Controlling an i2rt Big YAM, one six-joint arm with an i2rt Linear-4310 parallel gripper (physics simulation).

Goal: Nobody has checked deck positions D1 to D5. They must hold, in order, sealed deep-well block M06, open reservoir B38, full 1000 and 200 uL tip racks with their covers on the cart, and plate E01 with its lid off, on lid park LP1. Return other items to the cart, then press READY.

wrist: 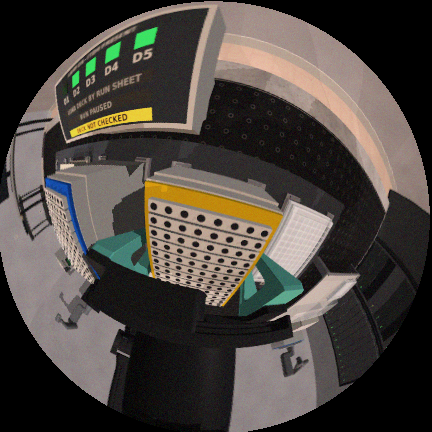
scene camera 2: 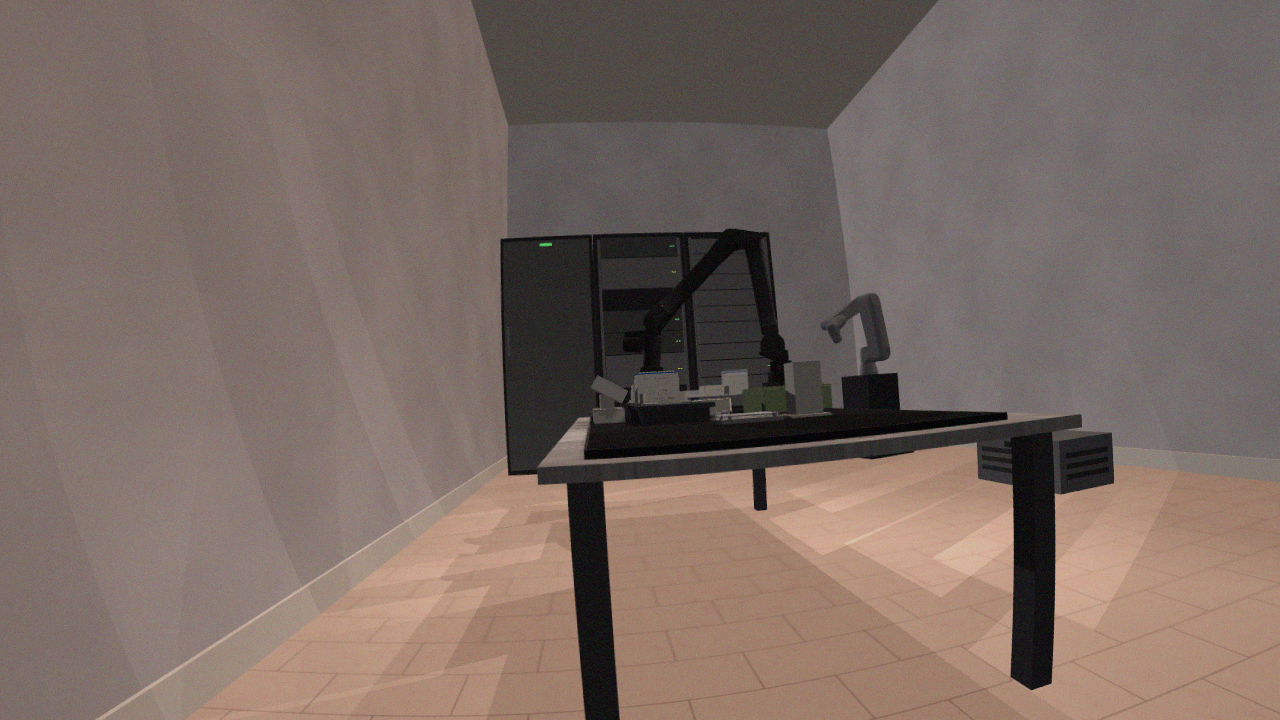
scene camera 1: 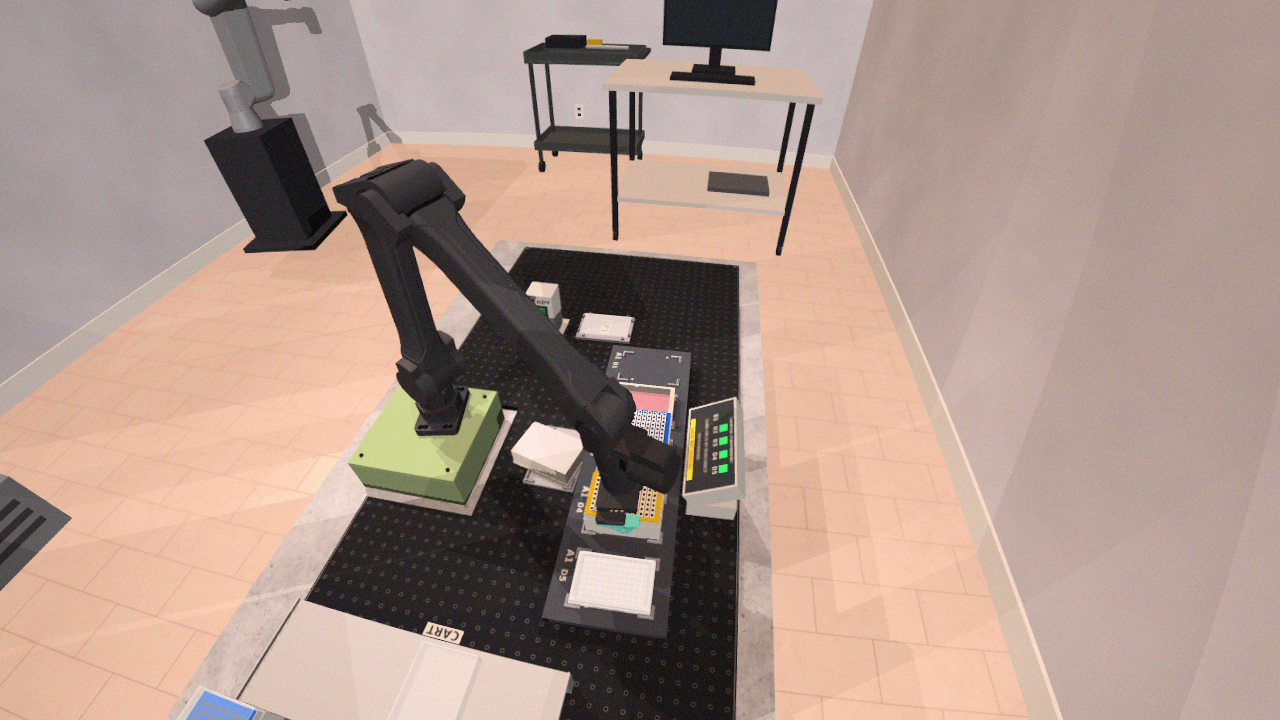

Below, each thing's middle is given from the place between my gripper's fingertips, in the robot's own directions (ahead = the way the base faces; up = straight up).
Labels:
My gripper is now 250 mm to the right of the pink plate (scene camera 1: pixel 647 397) and 40 mm short of it. The rest, counted from my hand: white device with green screen (scene camera 2: pixel 803 385): 580 mm to the left, 210 mm behind; then cart tray (scene camera 1: pixel 322 656): 340 mm to the right, 340 mm behind, 10 mm below.

